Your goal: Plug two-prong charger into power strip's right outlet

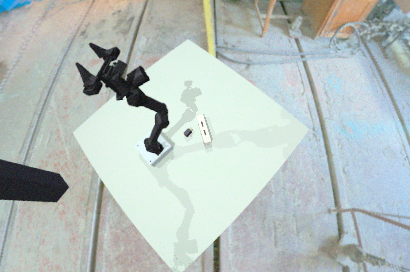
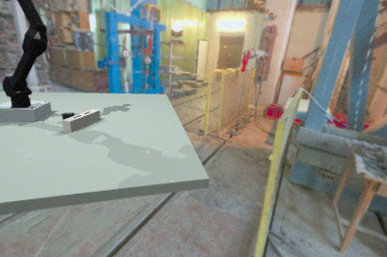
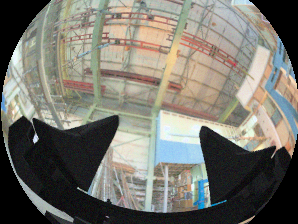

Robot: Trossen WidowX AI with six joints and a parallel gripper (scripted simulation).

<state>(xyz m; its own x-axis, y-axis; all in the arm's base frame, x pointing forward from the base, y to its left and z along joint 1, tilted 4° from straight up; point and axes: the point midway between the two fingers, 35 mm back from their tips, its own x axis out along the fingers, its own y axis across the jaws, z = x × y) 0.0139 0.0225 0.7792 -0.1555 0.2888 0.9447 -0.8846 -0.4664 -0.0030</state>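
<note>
Right now the dark charger is 86 cm below my gripper tip, 18 cm ahead of it and 13 cm to the right of it.
</note>
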